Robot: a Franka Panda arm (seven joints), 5 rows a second.
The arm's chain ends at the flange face. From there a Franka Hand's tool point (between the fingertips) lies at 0.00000 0.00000 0.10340 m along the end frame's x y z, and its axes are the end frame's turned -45 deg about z.
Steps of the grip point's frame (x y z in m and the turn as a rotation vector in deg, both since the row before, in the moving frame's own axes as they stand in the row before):
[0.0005, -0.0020, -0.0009, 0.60, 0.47, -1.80]
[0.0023, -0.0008, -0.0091, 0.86, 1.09, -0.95]
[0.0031, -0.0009, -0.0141, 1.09, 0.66, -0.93]
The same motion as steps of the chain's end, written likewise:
[-0.0009, -0.0004, -0.0009, 0.76, -0.09, -1.80]
[0.0008, 0.0003, -0.0091, 1.38, 0.16, -0.95]
[0.0021, -0.0006, -0.0141, 1.24, -0.30, -0.93]

